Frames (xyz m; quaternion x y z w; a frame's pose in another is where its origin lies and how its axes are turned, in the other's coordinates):
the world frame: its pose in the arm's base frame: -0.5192 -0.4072 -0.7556 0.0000 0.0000 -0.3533 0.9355
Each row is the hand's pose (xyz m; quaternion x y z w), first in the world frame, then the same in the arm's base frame.
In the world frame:
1: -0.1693 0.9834 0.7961 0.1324 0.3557 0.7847 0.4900
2: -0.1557 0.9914 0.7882 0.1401 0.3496 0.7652 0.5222
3: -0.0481 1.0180 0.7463 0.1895 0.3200 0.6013 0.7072
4: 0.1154 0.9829 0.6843 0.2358 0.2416 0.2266 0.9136
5: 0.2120 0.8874 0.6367 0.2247 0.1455 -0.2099 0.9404
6: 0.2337 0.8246 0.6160 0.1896 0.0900 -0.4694 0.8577
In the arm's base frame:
1: 0.0038 0.4426 0.0405 0.2495 0.2860 0.5610 0.7357
2: 0.0193 0.4396 0.0326 0.2546 0.2775 0.5313 0.7588
3: 0.1176 0.3885 -0.0093 0.2903 0.2324 0.3127 0.8740
4: 0.2171 0.2540 -0.0713 0.3060 0.1427 -0.1108 0.9347
5: 0.2265 0.1185 -0.1189 0.2616 0.0567 -0.5286 0.8056
6: 0.2012 0.0571 -0.1396 0.2092 0.0172 -0.7421 0.6365

